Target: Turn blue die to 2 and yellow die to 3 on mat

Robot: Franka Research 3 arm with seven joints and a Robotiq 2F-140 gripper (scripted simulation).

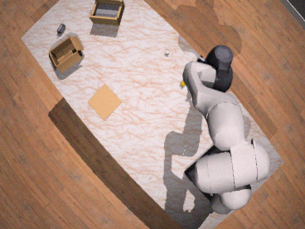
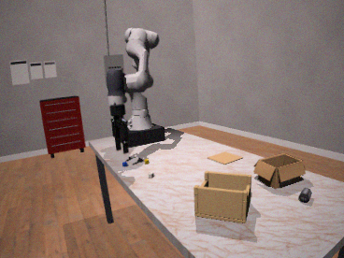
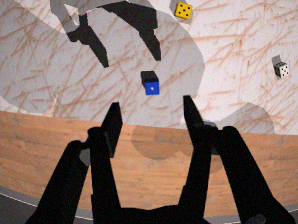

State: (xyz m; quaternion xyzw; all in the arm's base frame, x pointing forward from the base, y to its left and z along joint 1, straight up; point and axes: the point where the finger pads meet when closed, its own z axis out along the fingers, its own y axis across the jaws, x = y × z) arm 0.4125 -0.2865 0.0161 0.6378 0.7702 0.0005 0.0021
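Now: hand 100 mm above the blue die. From my hand the other things lie so: yellow die (120 mm to the left, 100 mm below, 30 mm ahead); then white die (220 mm ahead, 100 mm below, 60 mm to the left); then tan mat (490 mm to the left, 240 mm ahead, 110 mm below).
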